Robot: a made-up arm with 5 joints.
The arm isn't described. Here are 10 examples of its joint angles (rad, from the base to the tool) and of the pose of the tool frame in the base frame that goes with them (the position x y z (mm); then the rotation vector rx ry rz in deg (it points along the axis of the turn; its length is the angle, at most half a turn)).
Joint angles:
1: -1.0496 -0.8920 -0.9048 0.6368 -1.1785
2: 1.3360 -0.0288 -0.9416 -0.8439 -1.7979
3: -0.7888 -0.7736 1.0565 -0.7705 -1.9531
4: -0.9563 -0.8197 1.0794 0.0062 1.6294
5: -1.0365 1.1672 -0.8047 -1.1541 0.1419
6: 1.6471 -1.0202 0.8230 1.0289 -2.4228
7: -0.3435 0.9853 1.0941 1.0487 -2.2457
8: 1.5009 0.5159 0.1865 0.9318 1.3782
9: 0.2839 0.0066 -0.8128 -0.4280 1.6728
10: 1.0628 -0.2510 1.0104 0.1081 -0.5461
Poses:
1: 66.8 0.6 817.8 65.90 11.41 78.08
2: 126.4 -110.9 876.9 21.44 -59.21 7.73
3: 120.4 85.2 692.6 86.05 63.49 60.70
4: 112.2 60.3 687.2 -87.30 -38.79 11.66
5: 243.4 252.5 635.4 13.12 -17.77 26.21
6: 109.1 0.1 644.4 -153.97 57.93 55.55
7: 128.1 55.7 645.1 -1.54 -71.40 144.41
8: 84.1 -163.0 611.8 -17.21 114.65 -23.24
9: 196.1 -26.8 855.3 -65.75 -49.31 -107.96
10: 102.8 -62.6 626.4 60.77 65.83 -83.00
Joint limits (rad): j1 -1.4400..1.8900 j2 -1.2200..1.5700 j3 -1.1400..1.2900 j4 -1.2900..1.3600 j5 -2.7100..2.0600
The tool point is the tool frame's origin. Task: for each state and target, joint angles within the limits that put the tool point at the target. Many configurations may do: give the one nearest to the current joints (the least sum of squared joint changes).
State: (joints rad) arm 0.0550 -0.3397 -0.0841 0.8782 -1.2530
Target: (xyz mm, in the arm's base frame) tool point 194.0 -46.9 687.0
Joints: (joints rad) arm 0.4554 -0.1157 -0.0966 0.7794 -1.1717
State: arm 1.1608 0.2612 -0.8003 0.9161 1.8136
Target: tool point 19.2 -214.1 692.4
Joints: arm 1.8489 0.4533 -0.6494 0.9913 1.7277
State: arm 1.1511 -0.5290 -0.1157 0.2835 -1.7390
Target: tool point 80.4 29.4 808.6
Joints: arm 0.9892 -1.1091 -0.4087 0.1780 -1.6068
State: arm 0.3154 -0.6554 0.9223 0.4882 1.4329
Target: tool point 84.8 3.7 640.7
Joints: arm 0.2153 -0.9453 1.0718 1.2268 1.5782
